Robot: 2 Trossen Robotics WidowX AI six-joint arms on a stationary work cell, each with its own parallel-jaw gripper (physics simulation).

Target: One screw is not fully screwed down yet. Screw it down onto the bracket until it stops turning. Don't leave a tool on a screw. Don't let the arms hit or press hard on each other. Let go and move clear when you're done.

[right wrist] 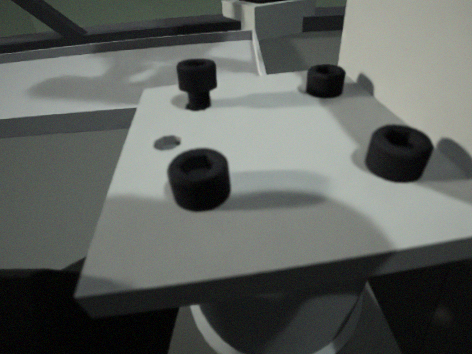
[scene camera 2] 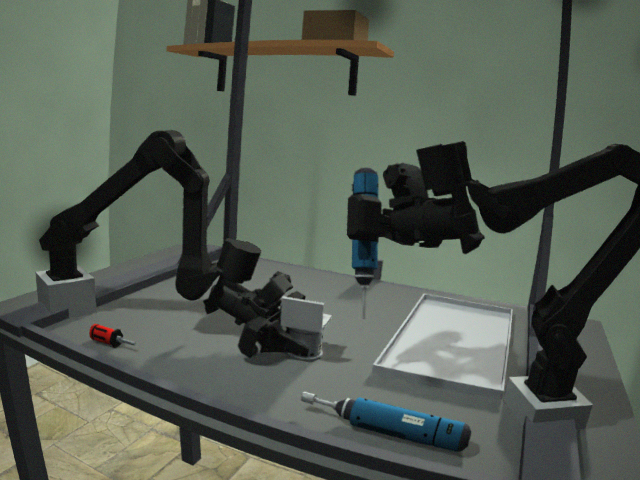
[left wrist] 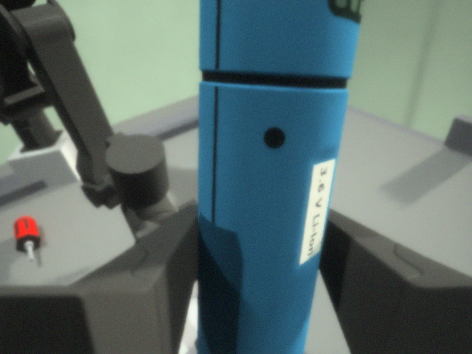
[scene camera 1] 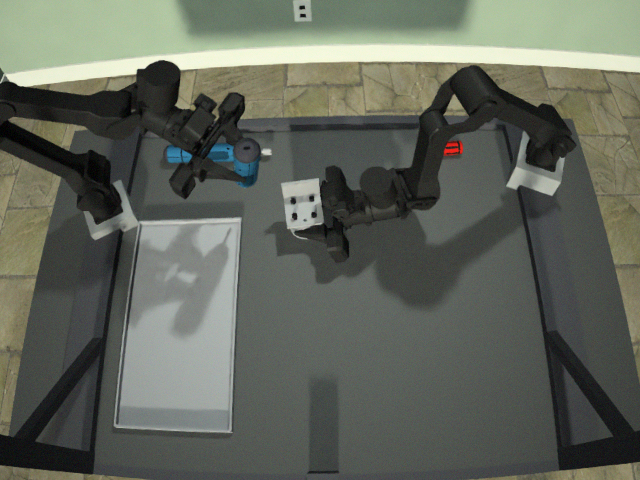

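Note:
The white bracket (scene camera 1: 302, 186) (scene camera 2: 302, 314) (right wrist: 280, 150) stands upright on a round base (scene camera 2: 311, 342) (right wrist: 280, 320). In the right wrist view, one black screw (right wrist: 197, 82) at the far left stands raised with its thread showing; the other three heads sit lower. My right gripper (scene camera 2: 306, 345) (right wrist: 270, 312) is shut on the bracket's round base, its fingers partly hidden under the plate. My left gripper (scene camera 1: 245, 160) (scene camera 2: 363, 219) (left wrist: 255, 216) is shut on a blue power screwdriver (scene camera 1: 247, 173) (scene camera 2: 364, 253) (left wrist: 265, 175). It holds it upright, thin bit (scene camera 2: 363, 302) down, in the air, apart from the bracket.
A second blue power screwdriver (scene camera 1: 178, 153) (scene camera 2: 408, 421) with a socket tip lies at the back left in scene camera 1. A red screwdriver (scene camera 1: 453, 148) (scene camera 2: 105, 335) (left wrist: 26, 232) lies near the right arm's base. A white tray (scene camera 1: 237, 310) (scene camera 2: 439, 381) lies in front of the left arm.

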